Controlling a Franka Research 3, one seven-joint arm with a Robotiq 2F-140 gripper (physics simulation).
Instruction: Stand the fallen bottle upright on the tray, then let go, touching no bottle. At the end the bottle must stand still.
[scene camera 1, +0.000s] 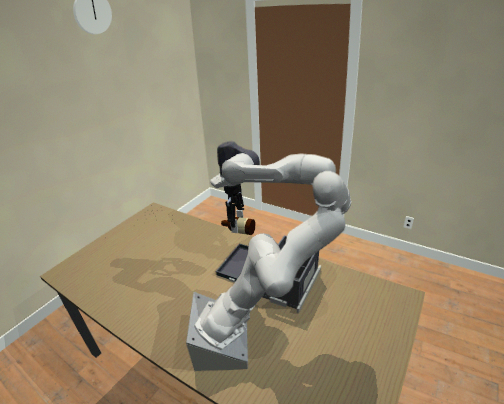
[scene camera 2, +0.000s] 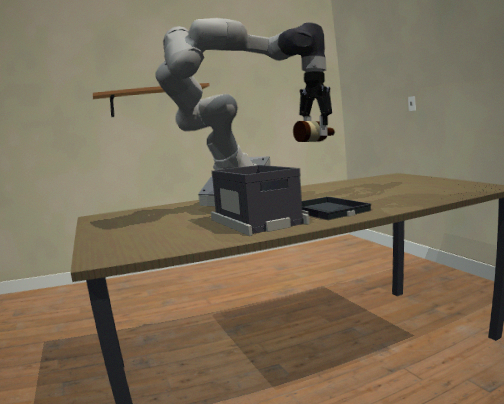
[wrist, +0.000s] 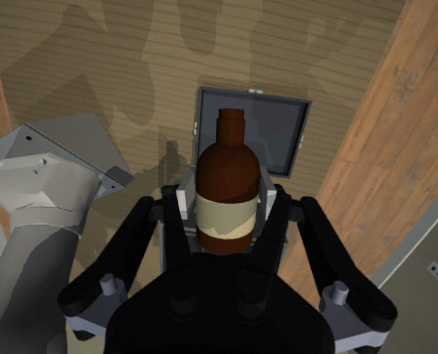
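The brown bottle (scene camera 1: 246, 226) (scene camera 2: 314, 131) (wrist: 227, 172) with a cream label lies about level in the air, well above the table. Its neck points left in the scene camera 1 view and right in the scene camera 2 view. My gripper (scene camera 1: 237, 221) (scene camera 2: 316, 125) (wrist: 227, 177) points down and is shut on the bottle, one finger on each side of its body. The dark square tray (scene camera 1: 236, 261) (scene camera 2: 324, 206) (wrist: 282, 125) lies flat on the table, lower than the bottle. In the wrist view the bottle's neck overlaps the tray.
A dark crate (scene camera 2: 272, 202) stands on the table (scene camera 1: 350, 320) (scene camera 2: 165, 245) beside the tray, with pale brackets at its foot. In the scene camera 1 view the arm partly hides the crate and tray. The arm's grey base (scene camera 1: 220, 357) (wrist: 75, 135) stands on the table.
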